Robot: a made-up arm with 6 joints.
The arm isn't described. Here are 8 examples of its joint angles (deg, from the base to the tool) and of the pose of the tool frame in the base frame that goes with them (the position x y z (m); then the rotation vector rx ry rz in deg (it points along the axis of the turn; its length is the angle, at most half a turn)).
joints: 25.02 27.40 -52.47 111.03 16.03 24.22
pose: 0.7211 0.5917 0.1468 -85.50 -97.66 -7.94
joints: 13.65 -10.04 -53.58 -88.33 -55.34 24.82
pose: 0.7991 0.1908 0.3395 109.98 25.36 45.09
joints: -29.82 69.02 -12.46 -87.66 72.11 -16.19
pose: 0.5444 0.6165 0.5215 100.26 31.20 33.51
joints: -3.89 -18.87 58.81 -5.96 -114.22 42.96
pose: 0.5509 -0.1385 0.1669 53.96 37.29 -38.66
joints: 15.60 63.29 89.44 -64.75 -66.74 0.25
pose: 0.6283 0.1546 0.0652 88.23 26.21 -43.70
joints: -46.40 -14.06 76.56 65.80 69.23 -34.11
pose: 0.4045 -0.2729 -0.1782 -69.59 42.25 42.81
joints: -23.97 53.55 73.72 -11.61 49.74 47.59
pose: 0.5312 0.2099 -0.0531 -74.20 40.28 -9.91
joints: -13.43 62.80 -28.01 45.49 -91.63 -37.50
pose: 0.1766 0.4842 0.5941 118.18 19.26 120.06
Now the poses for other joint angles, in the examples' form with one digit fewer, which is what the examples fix.
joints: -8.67 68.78 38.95 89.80 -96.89 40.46
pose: 0.315 0.518 0.126 -23.1 37.3 71.0
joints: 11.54 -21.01 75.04 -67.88 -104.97 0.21
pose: 0.440 -0.163 0.426 81.2 -60.3 -37.6
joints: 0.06 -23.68 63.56 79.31 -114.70 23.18
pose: 0.322 -0.026 -0.089 4.6 91.2 -51.0
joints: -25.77 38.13 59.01 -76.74 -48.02 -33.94
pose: 0.773 0.175 0.108 154.1 3.2 -58.5
